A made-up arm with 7 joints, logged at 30 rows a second.
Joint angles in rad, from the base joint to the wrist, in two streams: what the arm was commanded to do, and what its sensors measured. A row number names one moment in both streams.
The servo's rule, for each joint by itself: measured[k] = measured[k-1] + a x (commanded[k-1-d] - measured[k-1]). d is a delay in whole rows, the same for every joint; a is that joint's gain. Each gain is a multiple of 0.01, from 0.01 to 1. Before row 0 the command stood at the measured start. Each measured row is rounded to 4 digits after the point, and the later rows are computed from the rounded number. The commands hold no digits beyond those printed.
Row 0, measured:
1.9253 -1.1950 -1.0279 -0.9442 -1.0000 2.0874 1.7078
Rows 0 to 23, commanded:
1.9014 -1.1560 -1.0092 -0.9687 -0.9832 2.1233 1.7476
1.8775 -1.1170 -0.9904 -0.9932 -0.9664 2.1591 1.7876
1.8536 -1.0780 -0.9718 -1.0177 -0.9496 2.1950 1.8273
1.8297 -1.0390 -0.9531 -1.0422 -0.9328 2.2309 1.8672
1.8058 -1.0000 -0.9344 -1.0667 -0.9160 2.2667 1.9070
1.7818 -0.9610 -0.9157 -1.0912 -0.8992 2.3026 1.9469
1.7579 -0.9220 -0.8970 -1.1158 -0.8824 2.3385 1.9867
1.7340 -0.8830 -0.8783 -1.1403 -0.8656 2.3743 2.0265
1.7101 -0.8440 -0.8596 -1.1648 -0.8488 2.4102 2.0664
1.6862 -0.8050 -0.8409 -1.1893 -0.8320 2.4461 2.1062
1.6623 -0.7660 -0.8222 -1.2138 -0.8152 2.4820 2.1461
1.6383 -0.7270 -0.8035 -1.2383 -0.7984 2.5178 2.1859
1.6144 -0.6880 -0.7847 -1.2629 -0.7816 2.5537 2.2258
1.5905 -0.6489 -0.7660 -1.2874 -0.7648 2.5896 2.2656
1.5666 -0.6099 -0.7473 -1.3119 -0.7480 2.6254 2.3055
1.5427 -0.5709 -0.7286 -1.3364 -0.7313 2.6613 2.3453
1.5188 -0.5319 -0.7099 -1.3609 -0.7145 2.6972 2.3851
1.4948 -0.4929 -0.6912 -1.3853 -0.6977 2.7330 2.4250
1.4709 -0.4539 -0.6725 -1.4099 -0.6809 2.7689 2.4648
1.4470 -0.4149 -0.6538 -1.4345 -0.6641 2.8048 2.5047
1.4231 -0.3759 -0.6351 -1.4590 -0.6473 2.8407 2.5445
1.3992 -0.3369 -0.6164 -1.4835 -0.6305 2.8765 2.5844
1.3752 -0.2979 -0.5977 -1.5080 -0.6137 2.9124 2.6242
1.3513 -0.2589 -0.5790 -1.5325 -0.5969 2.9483 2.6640
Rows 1 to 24, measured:
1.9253 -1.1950 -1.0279 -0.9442 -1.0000 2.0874 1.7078
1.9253 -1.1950 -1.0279 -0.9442 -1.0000 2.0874 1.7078
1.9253 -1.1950 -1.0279 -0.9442 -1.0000 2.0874 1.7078
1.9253 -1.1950 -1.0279 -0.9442 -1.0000 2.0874 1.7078
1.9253 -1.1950 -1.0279 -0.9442 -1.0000 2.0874 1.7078
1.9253 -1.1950 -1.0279 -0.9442 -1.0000 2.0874 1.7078
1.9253 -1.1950 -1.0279 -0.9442 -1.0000 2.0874 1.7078
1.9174 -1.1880 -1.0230 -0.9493 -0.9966 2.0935 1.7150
1.9042 -1.1752 -1.0145 -0.9585 -0.9906 2.1047 1.7281
1.8875 -1.1577 -1.0034 -0.9709 -0.9824 2.1201 1.7460
1.8684 -1.1363 -0.9903 -0.9859 -0.9725 2.1389 1.7678
1.8477 -1.1118 -0.9758 -1.0029 -0.9612 2.1606 1.7929
1.8260 -1.0847 -0.9602 -1.0214 -0.9488 2.1847 1.8206
1.8035 -1.0554 -0.9438 -1.0412 -0.9355 2.2108 1.8505
1.7806 -1.0244 -0.9268 -1.0620 -0.9215 2.2386 1.8822
1.7573 -0.9919 -0.9093 -1.0836 -0.9070 2.2678 1.9154
1.7338 -0.9583 -0.8915 -1.1058 -0.8920 2.2981 1.9497
1.7102 -0.9237 -0.8735 -1.1285 -0.8766 2.3294 1.9851
1.6865 -0.8883 -0.8553 -1.1516 -0.8610 2.3614 2.0212
1.6627 -0.8522 -0.8369 -1.1750 -0.8451 2.3941 2.0580
1.6389 -0.8156 -0.8185 -1.1986 -0.8290 2.4273 2.0954
1.6150 -0.7786 -0.8000 -1.2224 -0.8128 2.4610 2.1332
1.5911 -0.7412 -0.7814 -1.2463 -0.7965 2.4951 2.1714
1.5672 -0.7035 -0.7628 -1.2704 -0.7801 2.5295 2.2099
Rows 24 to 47, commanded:
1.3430 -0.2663 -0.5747 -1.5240 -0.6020 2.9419 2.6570
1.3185 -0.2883 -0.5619 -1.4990 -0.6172 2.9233 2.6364
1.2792 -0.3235 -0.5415 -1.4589 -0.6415 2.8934 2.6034
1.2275 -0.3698 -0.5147 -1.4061 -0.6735 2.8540 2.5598
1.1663 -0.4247 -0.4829 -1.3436 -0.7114 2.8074 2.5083
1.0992 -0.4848 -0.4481 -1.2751 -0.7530 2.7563 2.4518
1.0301 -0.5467 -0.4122 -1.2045 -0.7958 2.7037 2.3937
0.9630 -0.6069 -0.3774 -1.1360 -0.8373 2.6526 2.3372
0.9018 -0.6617 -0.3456 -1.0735 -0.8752 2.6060 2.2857
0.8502 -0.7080 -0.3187 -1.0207 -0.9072 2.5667 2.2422
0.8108 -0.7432 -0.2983 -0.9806 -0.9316 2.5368 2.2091
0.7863 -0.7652 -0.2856 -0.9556 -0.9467 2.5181 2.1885
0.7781 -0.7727 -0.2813 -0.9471 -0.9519 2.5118 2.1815
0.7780 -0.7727 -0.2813 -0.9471 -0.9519 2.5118 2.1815
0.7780 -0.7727 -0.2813 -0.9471 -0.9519 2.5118 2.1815
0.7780 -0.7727 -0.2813 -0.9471 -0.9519 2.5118 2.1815
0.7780 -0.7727 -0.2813 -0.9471 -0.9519 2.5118 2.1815
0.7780 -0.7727 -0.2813 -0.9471 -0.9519 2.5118 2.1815
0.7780 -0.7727 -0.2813 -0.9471 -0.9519 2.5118 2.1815
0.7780 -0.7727 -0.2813 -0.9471 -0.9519 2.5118 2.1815
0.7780 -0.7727 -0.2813 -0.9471 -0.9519 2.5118 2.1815
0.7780 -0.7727 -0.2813 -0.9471 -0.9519 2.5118 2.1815
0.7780 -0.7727 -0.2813 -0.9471 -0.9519 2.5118 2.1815
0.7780 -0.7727 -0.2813 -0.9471 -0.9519 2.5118 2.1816
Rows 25 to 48, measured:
1.5433 -0.6656 -0.7442 -1.2945 -0.7636 2.5641 2.2486
1.5194 -0.6275 -0.7256 -1.3187 -0.7471 2.5989 2.2875
1.4955 -0.5892 -0.7069 -1.3430 -0.7305 2.6339 2.3266
1.4716 -0.5508 -0.6882 -1.3674 -0.7139 2.6691 2.3658
1.4477 -0.5123 -0.6695 -1.3918 -0.6972 2.7044 2.4051
1.4238 -0.4737 -0.6508 -1.4162 -0.6805 2.7398 2.4445
1.3999 -0.4350 -0.6321 -1.4406 -0.6638 2.7752 2.4840
1.3811 -0.4046 -0.6172 -1.4581 -0.6514 2.8035 2.5151
1.3604 -0.3837 -0.6028 -1.4667 -0.6446 2.8239 2.5369
1.3336 -0.3729 -0.5869 -1.4651 -0.6440 2.8357 2.5489
1.2986 -0.3723 -0.5681 -1.4527 -0.6499 2.8388 2.5509
1.2549 -0.3817 -0.5459 -1.4298 -0.6622 2.8335 2.5432
1.2035 -0.4003 -0.5205 -1.3973 -0.6804 2.8204 2.5267
1.1463 -0.4267 -0.4923 -1.3568 -0.7035 2.8006 2.5028
1.0858 -0.4591 -0.4624 -1.3104 -0.7303 2.7754 2.4730
1.0251 -0.4956 -0.4320 -1.2607 -0.7593 2.7466 2.4393
0.9674 -0.5338 -0.4025 -1.2103 -0.7889 2.7160 2.4038
0.9157 -0.5715 -0.3754 -1.1621 -0.8174 2.6855 2.3688
0.8730 -0.6064 -0.3521 -1.1187 -0.8433 2.6570 2.3363
0.8417 -0.6363 -0.3337 -1.0827 -0.8650 2.6323 2.3084
0.8207 -0.6609 -0.3201 -1.0542 -0.8824 2.6118 2.2856
0.8066 -0.6810 -0.3100 -1.0317 -0.8963 2.5948 2.2669
0.7972 -0.6975 -0.3025 -1.0139 -0.9074 2.5807 2.2515
0.7909 -0.7110 -0.2970 -0.9999 -0.9163 2.5690 2.2389

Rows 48 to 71, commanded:
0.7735 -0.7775 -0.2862 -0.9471 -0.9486 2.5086 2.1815
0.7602 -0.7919 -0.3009 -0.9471 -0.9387 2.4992 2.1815
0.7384 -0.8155 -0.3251 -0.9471 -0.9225 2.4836 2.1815
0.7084 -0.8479 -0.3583 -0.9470 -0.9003 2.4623 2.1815
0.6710 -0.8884 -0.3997 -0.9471 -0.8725 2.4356 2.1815
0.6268 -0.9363 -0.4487 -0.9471 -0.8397 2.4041 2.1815
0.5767 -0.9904 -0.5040 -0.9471 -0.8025 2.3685 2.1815
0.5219 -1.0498 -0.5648 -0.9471 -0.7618 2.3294 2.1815
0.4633 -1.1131 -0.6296 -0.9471 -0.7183 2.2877 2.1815
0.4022 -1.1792 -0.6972 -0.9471 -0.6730 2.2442 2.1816
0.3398 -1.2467 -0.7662 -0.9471 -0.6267 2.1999 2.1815
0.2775 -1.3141 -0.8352 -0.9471 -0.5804 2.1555 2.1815
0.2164 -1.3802 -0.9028 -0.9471 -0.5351 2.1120 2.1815
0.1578 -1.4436 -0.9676 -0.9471 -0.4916 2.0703 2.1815
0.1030 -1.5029 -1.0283 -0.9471 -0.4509 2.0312 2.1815
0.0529 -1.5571 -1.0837 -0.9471 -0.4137 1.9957 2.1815
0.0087 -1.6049 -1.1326 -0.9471 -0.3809 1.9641 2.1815
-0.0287 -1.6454 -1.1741 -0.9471 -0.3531 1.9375 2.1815
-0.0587 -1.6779 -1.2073 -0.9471 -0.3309 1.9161 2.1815
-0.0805 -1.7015 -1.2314 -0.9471 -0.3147 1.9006 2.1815
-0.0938 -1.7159 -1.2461 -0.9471 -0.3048 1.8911 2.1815
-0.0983 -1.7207 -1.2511 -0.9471 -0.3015 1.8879 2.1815
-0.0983 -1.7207 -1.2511 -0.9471 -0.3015 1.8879 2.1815
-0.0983 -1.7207 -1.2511 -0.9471 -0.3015 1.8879 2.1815
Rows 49 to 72, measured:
0.7866 -0.7221 -0.2929 -0.9888 -0.9234 2.5593 2.2286
0.7838 -0.7312 -0.2899 -0.9800 -0.9291 2.5512 2.2201
0.7819 -0.7387 -0.2877 -0.9731 -0.9337 2.5445 2.2132
0.7806 -0.7448 -0.2860 -0.9676 -0.9373 2.5389 2.2075
0.7797 -0.7498 -0.2848 -0.9633 -0.9402 2.5343 2.2028
0.7791 -0.7539 -0.2839 -0.9599 -0.9425 2.5305 2.1990
0.7787 -0.7573 -0.2832 -0.9572 -0.9444 2.5273 2.1959
0.7770 -0.7609 -0.2840 -0.9551 -0.9452 2.5241 2.1933
0.7715 -0.7665 -0.2884 -0.9534 -0.9439 2.5199 2.1912
0.7606 -0.7753 -0.2979 -0.9521 -0.9396 2.5137 2.1895
0.7434 -0.7884 -0.3136 -0.9510 -0.9317 2.5050 2.1881
0.7195 -0.8064 -0.3360 -0.9502 -0.9199 2.4932 2.1869
0.6889 -0.8298 -0.3653 -0.9495 -0.9039 2.4781 2.1859
0.6519 -0.8587 -0.4014 -0.9490 -0.8836 2.4595 2.1851
0.6090 -0.8931 -0.4439 -0.9486 -0.8592 2.4374 2.1845
0.5609 -0.9327 -0.4922 -0.9483 -0.8310 2.4120 2.1840
0.5085 -0.9771 -0.5455 -0.9480 -0.7994 2.3835 2.1836
0.4528 -1.0256 -0.6029 -0.9478 -0.7649 2.3523 2.1832
0.3950 -1.0775 -0.6633 -0.9477 -0.7280 2.3188 2.1829
0.3361 -1.1320 -0.7256 -0.9476 -0.6894 2.2836 2.1826
0.2773 -1.1881 -0.7885 -0.9475 -0.6498 2.2473 2.1824
0.2198 -1.2448 -0.8508 -0.9474 -0.6100 2.2106 2.1822
0.1647 -1.3010 -0.9114 -0.9473 -0.5707 2.1741 2.1821
0.1132 -1.3557 -0.9689 -0.9473 -0.5327 2.1384 2.1820

